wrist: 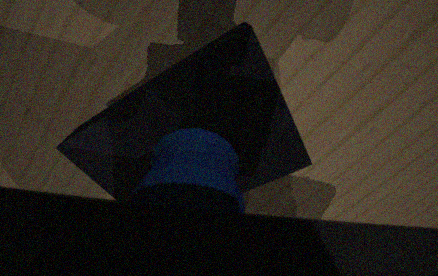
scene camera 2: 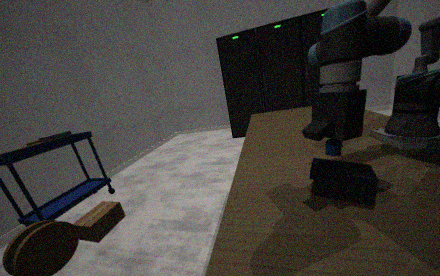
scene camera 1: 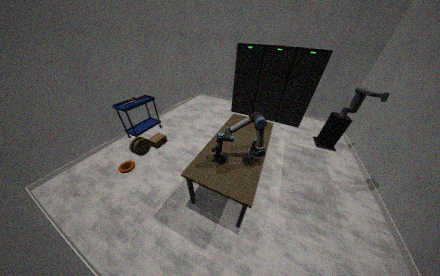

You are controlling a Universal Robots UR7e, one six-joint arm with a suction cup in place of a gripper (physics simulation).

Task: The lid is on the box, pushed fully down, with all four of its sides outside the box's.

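Pixels of known places: hand, tool point: (wrist: 194, 168) (scene camera 2: 332, 153) (scene camera 1: 217, 153); arm's base, link origin: (scene camera 2: 409, 132) (scene camera 1: 254, 152).
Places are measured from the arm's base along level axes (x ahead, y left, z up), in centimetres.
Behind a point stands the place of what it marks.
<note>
A black box-shaped block (scene camera 1: 219, 160) @[y 36.5, x 38.7, z 4.0 cm] (scene camera 2: 345, 184) @[y 35.6, x 42.3, z 3.0 cm] (wrist: 210, 90) @[y 32.1, x 45.4, z 5.5 cm] stands on the wooden table (scene camera 1: 225, 183) @[y 60.4, x 22.0, z -2.5 cm] (scene camera 2: 240, 235) @[y 44.3, x 67.5, z -2.5 cm], turned at an angle in the wrist view. It is very dark, so lid and box cannot be told apart, and I cannot tell whether the lid's sides are all outside the box's. My blue suction cup (scene camera 2: 333, 147) (wrist: 195, 145) points down over the block, close above its top in scene camera 2, and carries nothing that I can see. The cup and the black mount hide the block's near part in the wrist view.
The arm's base (scene camera 1: 256, 152) (scene camera 2: 412, 135) @[y 6.2, x 4.2, z 1.0 cm] stands on the table behind the block. On the floor are a blue cart (scene camera 1: 134, 105) (scene camera 2: 65, 200), a wooden crate (scene camera 1: 158, 141) (scene camera 2: 102, 222), a brown round thing (scene camera 1: 140, 146) and an orange ring (scene camera 1: 121, 168). Black cabinets (scene camera 1: 280, 82) stand behind.
</note>
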